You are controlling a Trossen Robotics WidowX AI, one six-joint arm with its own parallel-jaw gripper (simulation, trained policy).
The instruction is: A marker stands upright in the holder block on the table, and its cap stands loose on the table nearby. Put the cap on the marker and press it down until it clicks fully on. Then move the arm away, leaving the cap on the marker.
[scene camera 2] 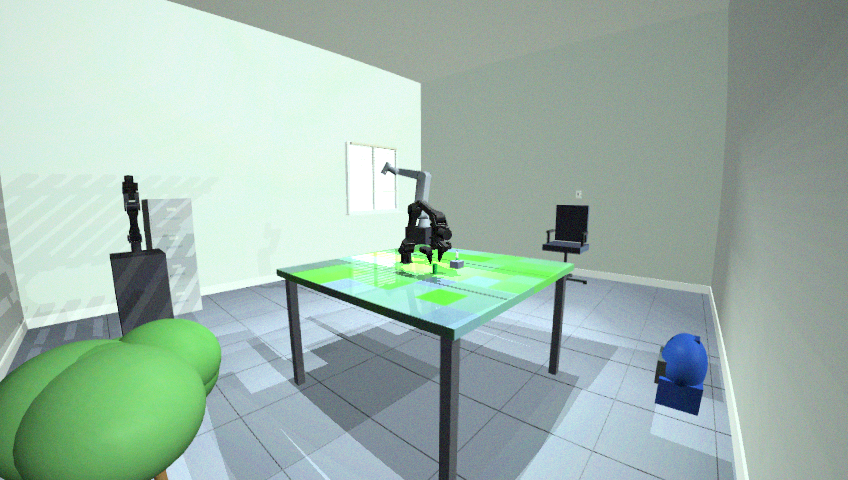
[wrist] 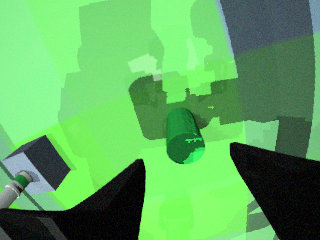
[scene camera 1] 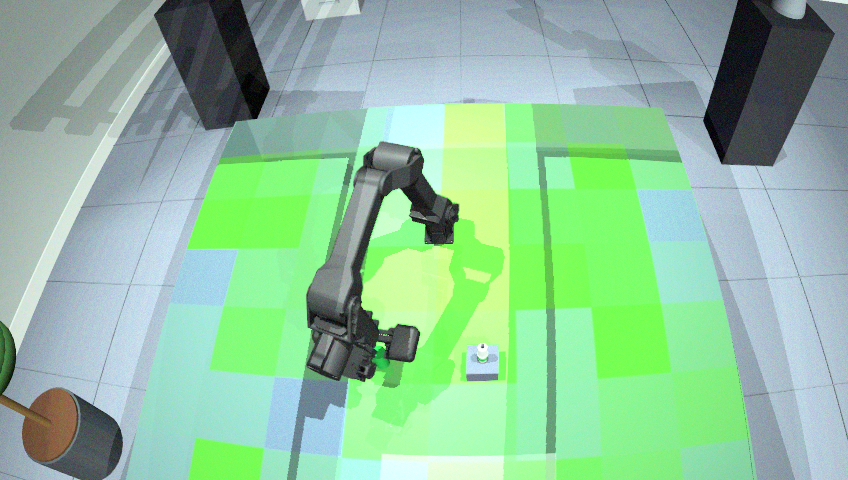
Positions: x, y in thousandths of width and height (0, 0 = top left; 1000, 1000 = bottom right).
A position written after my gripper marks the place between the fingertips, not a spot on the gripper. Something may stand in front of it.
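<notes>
My gripper is at (scene camera 1: 445, 730), and you get my gripper from the wrist as well, at (wrist: 586, 656). There's also a green cap (wrist: 577, 602).
</notes>
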